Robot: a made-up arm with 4 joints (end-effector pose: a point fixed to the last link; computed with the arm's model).
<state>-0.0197 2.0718 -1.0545 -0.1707</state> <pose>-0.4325 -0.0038 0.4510 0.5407 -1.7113 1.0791</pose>
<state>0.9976 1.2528 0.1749 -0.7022</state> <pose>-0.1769 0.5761 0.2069 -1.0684 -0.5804 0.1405</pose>
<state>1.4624 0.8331 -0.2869 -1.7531</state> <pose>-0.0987 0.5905 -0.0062 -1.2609 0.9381 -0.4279</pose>
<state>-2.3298 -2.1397 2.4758 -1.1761</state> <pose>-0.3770 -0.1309 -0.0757 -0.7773 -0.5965 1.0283</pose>
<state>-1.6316 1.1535 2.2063 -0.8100</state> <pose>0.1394 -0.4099 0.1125 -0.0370 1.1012 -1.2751</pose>
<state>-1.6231 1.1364 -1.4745 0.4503</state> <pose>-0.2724 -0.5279 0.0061 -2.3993 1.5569 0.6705</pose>
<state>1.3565 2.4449 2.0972 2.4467</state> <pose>-0.1154 0.4988 0.2499 0.9183 0.5249 -0.4251</pose>
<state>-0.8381 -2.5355 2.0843 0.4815</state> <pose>-0.3472 -0.2597 0.4259 0.1546 0.1181 2.6078</pose>
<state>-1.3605 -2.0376 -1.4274 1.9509</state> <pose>0.0327 -0.1064 0.1288 0.5797 0.8739 -0.9666</pose>
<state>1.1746 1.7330 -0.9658 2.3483</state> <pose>-0.3547 0.4027 0.1877 -1.7575 2.1881 -0.9538</pose>
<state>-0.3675 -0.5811 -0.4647 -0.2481</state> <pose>0.1552 -0.0206 0.5569 0.8177 0.8312 0.0722</pose>
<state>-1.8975 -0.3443 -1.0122 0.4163</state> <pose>0.1004 -0.4884 -0.0290 2.8046 0.3688 -0.3761</pose>
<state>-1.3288 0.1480 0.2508 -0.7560</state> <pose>0.0567 -0.3711 0.4644 1.0563 0.5707 0.2989</pose>
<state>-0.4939 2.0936 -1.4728 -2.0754</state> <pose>-0.4171 -0.1922 0.4412 -0.2981 -0.3208 1.2135</pose>
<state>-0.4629 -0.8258 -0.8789 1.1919</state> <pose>0.1375 -0.1149 0.5019 0.9064 -0.1659 -0.8284</pose>
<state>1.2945 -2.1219 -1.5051 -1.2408</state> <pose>-0.0355 -0.0031 0.1851 1.4320 1.0652 -1.7709</pose>
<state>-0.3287 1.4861 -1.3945 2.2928</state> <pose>-0.3359 -0.1388 0.5494 -1.4186 1.7676 0.9602</pose>
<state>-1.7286 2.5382 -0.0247 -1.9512</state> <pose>-0.3502 -0.3698 0.2821 1.6577 -0.4474 -0.4901</pose>
